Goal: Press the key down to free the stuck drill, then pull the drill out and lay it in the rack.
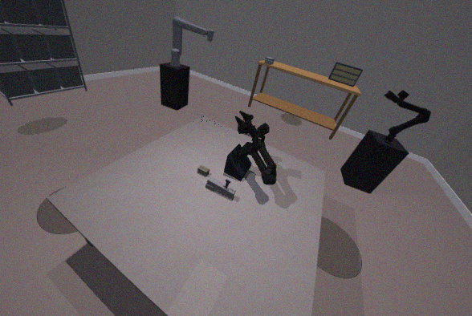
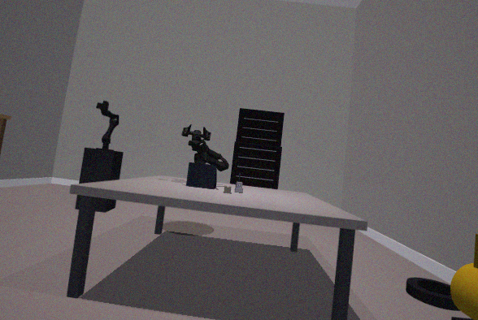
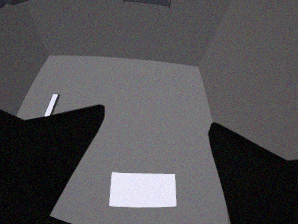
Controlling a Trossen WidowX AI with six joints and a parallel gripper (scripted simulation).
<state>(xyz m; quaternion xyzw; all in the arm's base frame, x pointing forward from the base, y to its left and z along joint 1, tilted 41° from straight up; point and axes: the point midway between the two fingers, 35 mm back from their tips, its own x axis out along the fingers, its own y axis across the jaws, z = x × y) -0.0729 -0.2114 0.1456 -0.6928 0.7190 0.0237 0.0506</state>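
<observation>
The dark drill is 32 cm ahead of my gripper tip, 11 cm to the left of it and 31 cm below it. The rest, counted from my gripper tip: grey fixture (32 cm ahead, 7 cm to the left, 36 cm below).
</observation>
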